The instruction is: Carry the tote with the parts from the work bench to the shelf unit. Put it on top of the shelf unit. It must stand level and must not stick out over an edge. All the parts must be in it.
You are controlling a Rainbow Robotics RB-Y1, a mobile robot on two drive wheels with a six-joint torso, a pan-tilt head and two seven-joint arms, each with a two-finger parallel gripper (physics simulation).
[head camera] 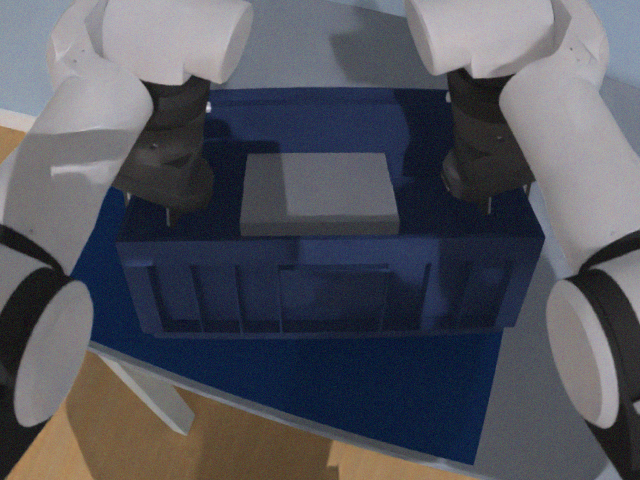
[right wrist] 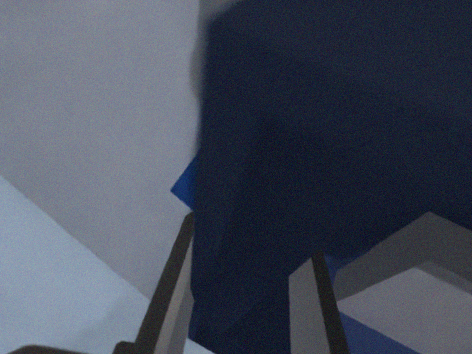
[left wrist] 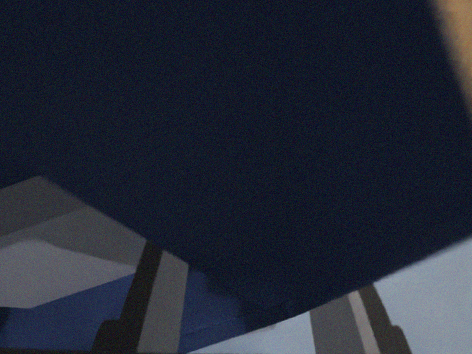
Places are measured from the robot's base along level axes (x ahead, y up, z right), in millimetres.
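Pixels of known places: left gripper, fingertip midpoint: (head camera: 153, 212); right gripper, fingertip midpoint: (head camera: 502, 201) (right wrist: 249, 234).
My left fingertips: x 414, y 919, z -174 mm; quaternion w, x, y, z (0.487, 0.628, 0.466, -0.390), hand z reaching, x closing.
Note:
For each thing: its middle in the pictures, then the offset to it from my left fingertips. "spot": a spot on its surface instead. Level surfaces: height alone.
- dark blue tote, body centre: (head camera: 327, 201) dy -40, dx +44, dz +190 mm
- light grey block-shaped part, body centre: (left wrist: 17, 238) (head camera: 319, 215) dy -80, dx +51, dz +181 mm
- blue mat, its level: dy -154 mm
- grey work bench, its level: dy -156 mm
- pale bench leg, surface spot: (head camera: 155, 397) spot: dy -575, dx -58, dz -130 mm
- wooden floor, its level: dy -918 mm
The dark blue tote (head camera: 356, 253) (left wrist: 260, 150) (right wrist: 280, 160) appears raised above the bench's blue mat; its exact tilt and clearance are hard to tell. A light grey block-shaped part (head camera: 336, 186) (left wrist: 45, 265) (right wrist: 425, 295) lies inside, close to the near wall in the head view. Whether another part is behind or under it is hidden. My left gripper (head camera: 148, 206) (left wrist: 261, 272) is shut on the tote's left side wall. My right gripper (head camera: 507, 198) (right wrist: 249, 234) is shut on its right side wall. The shelf unit does not show.
The blue mat (head camera: 361, 392) (right wrist: 186, 185) lies on the grey work bench (head camera: 522, 372) (right wrist: 100, 100) below the tote. The bench's near edge runs slantwise. A pale bench leg (head camera: 155, 397) stands on the wooden floor (head camera: 258, 444). Both forearms flank the tote.

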